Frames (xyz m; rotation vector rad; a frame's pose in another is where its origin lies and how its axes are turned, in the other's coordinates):
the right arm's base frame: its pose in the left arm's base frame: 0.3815 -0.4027 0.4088 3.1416 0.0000 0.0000
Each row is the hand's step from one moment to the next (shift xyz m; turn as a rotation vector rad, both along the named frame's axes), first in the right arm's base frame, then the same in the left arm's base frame.
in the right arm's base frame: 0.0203 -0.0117 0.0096 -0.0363 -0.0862 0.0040
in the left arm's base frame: 0.0203 0.0117 -0.0096 -0.0363 0.0862 -0.0040
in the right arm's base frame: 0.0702 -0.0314 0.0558 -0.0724 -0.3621 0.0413
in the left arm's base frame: 0.0702 0.0314 -0.0558 -0.0724 0.3621 -0.0413
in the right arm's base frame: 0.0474 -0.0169 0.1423 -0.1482 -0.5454 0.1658
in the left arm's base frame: 0.0474 0.0169 -0.1423 -0.1482 0.5454 -0.1658
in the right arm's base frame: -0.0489 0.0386 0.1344 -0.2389 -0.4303 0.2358
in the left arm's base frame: -0.0489 -0.0386 -0.1344 -0.2389 0.4303 -0.2358
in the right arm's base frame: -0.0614 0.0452 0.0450 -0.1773 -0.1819 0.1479
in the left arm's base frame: -0.0614 -0.0452 -0.0450 -0.1773 0.1819 -0.1479
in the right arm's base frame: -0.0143 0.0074 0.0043 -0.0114 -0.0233 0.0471
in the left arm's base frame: -0.0143 -0.0074 -0.0043 -0.0114 0.0233 -0.0471
